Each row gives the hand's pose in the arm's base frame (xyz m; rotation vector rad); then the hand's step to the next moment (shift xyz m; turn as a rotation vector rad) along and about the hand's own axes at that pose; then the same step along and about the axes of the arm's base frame.
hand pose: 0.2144 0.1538 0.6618 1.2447 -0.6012 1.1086
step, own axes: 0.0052 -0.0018 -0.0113 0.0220 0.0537 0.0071
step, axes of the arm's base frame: 0.0015 0.0125 0.0006 -0.0383 -0.0028 0.0441
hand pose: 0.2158 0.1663 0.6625 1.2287 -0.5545 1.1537
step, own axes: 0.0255 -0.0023 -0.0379 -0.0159 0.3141 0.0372
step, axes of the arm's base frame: 0.0027 0.0448 0.0090 -0.2789 -0.0669 0.1342
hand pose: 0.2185 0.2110 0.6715 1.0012 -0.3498 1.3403
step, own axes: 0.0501 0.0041 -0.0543 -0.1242 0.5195 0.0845
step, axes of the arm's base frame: -0.0085 0.0731 0.0075 -0.4787 -0.1909 0.1639
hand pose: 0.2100 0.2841 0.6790 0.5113 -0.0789 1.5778
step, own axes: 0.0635 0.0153 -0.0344 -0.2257 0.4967 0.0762
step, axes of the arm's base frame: -0.0232 0.0700 -0.0036 -0.4604 -0.2804 0.1134
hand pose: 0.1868 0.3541 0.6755 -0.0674 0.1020 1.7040
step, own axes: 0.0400 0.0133 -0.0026 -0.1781 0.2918 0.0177
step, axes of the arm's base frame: -0.0186 0.0374 -0.0064 -0.2647 -0.2124 0.0445
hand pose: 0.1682 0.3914 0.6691 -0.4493 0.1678 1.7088
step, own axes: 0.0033 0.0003 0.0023 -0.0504 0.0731 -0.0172
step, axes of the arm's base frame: -0.0012 0.0038 0.0008 -0.0612 -0.0662 -0.0064
